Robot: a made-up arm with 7 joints. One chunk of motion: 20 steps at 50 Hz.
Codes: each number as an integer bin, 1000 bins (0 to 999) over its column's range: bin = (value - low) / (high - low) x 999, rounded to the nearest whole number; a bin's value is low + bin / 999 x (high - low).
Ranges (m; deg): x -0.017..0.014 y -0.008..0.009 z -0.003..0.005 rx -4.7..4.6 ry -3.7..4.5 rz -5..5
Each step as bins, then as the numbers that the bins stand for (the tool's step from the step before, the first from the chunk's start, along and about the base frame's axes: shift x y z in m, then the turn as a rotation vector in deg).
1 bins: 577 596 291 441 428 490
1 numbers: 0.00090 0.00214 -0.00067 -0.595 -0.187 -0.095
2 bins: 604 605 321 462 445 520
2 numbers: 0.00174 0.00230 -0.00043 -0.399 -0.047 0.205
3 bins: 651 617 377 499 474 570
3 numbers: 0.00320 0.00250 0.00002 -0.055 0.191 0.706
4 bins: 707 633 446 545 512 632
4 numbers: 0.00494 0.00277 0.00057 0.374 0.503 1.326
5 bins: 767 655 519 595 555 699
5 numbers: 0.00680 0.00315 0.00116 0.839 0.856 1.997
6 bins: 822 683 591 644 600 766
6 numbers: 0.00851 0.00362 0.00173 1.295 1.225 2.668
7 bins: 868 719 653 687 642 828
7 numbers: 0.00993 0.00424 0.00223 1.695 1.570 3.288
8 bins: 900 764 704 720 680 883
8 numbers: 0.01093 0.00500 0.00264 2.003 1.882 3.839
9 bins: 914 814 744 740 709 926
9 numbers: 0.01136 0.00585 0.00296 2.189 2.120 4.269
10 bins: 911 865 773 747 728 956
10 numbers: 0.01127 0.00672 0.00319 2.254 2.276 4.570
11 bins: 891 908 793 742 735 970
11 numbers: 0.01065 0.00745 0.00335 2.208 2.333 4.710
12 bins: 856 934 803 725 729 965
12 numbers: 0.00956 0.00789 0.00343 2.049 2.284 4.660
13 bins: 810 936 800 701 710 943
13 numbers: 0.00814 0.00793 0.00341 1.826 2.128 4.439
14 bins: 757 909 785 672 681 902
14 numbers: 0.00649 0.00747 0.00329 1.556 1.890 4.029
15 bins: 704 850 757 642 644 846
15 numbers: 0.00485 0.00646 0.00306 1.277 1.586 3.468
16 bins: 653 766 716 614 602 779
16 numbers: 0.00326 0.00504 0.00273 1.016 1.241 2.798
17 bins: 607 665 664 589 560 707
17 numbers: 0.00184 0.00332 0.00232 0.783 0.897 2.077
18 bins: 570 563 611 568 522 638
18 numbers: 0.00069 0.00158 0.00189 0.588 0.585 1.386
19 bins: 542 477 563 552 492 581
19 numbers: -0.00018 0.00012 0.00151 0.439 0.338 0.816
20 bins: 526 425 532 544 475 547
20 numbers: -0.00068 -0.00077 0.00126 0.364 0.199 0.475
